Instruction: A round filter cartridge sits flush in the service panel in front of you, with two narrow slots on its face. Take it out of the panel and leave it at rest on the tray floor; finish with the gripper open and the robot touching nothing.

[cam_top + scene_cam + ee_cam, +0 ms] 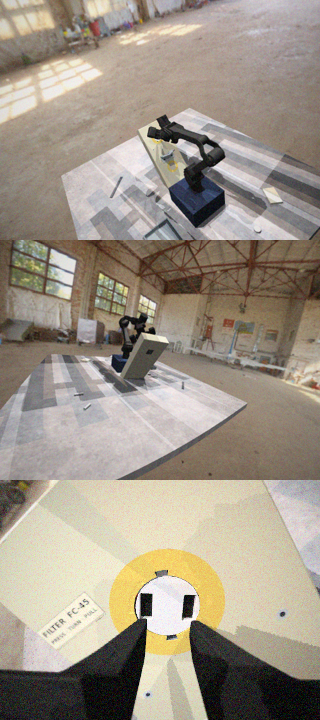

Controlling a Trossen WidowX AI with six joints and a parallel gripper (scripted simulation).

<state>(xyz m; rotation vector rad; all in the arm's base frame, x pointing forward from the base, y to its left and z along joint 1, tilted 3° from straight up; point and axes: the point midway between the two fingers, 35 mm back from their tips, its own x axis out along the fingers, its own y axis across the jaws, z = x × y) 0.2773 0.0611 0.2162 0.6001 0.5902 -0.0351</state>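
My gripper tip is 4 cm short of the round white filter cartridge, 1 cm to the right of it and 3 cm above it. From my gripper tip the other things lie so: grey-blue tray 43 cm behind, 20 cm to the left, 28 cm below; cream service panel 1 cm behind, 10 cm below.
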